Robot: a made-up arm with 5 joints. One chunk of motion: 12 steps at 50 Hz.
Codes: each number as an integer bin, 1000 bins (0 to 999) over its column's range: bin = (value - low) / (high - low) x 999, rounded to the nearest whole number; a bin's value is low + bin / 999 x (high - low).
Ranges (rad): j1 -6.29..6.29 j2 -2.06..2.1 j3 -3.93..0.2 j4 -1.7..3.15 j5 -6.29..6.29
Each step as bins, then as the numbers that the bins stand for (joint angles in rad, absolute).
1 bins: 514 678 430 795 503
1 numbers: 0.1826 0.7633 -2.1523 2.1596 0.0441
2 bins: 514 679 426 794 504
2 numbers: 0.1826 0.7675 -2.1689 2.1548 0.0567
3 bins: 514 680 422 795 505
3 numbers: 0.1826 0.7716 -2.1854 2.1596 0.0693
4 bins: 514 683 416 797 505
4 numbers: 0.1826 0.7841 -2.2102 2.1693 0.0693
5 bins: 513 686 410 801 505
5 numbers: 0.1700 0.7966 -2.2350 2.1887 0.0693
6 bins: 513 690 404 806 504
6 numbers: 0.1700 0.8133 -2.2598 2.2130 0.0567
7 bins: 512 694 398 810 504
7 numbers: 0.1574 0.8299 -2.2846 2.2324 0.0567
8 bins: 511 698 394 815 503
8 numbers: 0.1448 0.8466 -2.3012 2.2567 0.0441
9 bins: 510 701 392 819 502
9 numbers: 0.1322 0.8591 -2.3094 2.2761 0.0315
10 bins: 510 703 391 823 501
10 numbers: 0.1322 0.8674 -2.3136 2.2955 0.0189
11 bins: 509 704 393 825 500
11 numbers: 0.1196 0.8716 -2.3053 2.3053 0.0063
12 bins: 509 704 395 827 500
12 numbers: 0.1196 0.8716 -2.2970 2.3150 0.0063
